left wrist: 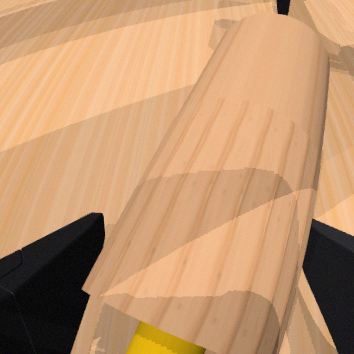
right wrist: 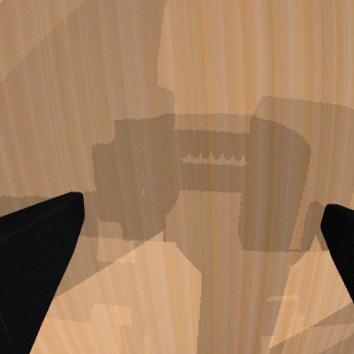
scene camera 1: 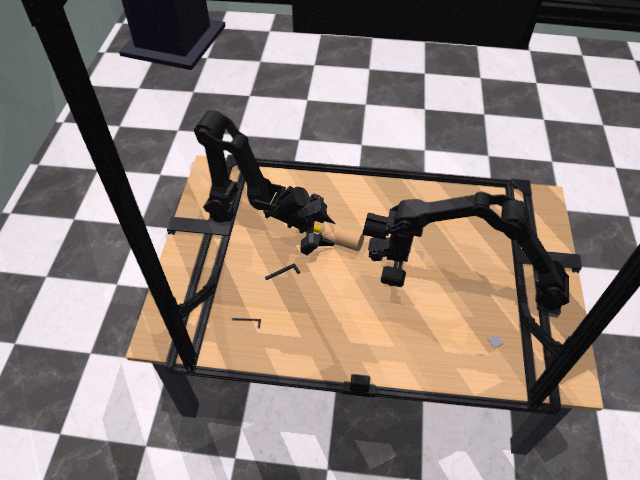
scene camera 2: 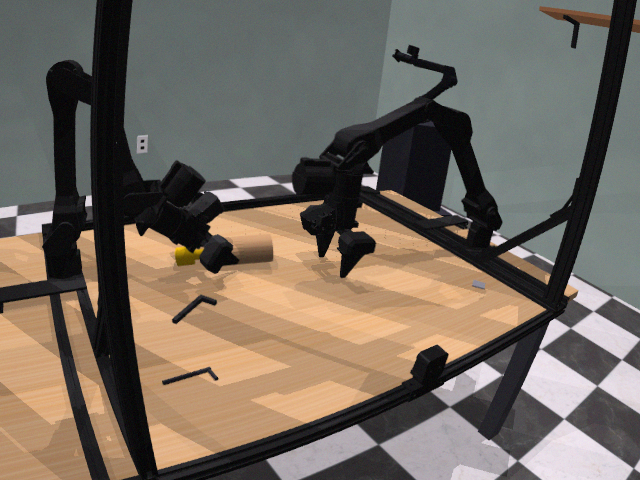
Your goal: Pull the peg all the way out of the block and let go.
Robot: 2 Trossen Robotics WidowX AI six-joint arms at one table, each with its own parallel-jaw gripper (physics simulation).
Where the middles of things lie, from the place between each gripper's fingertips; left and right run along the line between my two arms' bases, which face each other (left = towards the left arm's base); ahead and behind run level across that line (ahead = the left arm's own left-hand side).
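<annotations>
Round wooden block (scene camera 2: 255, 248): from my right hand, 60 mm ahead, 170 mm to the left, 20 mm above.
My left hand: 20 mm to the left of the round wooden block, 10 mm past, 10 mm below. By its middle, the block is nearer to my left hand than to my right hand.
</annotations>
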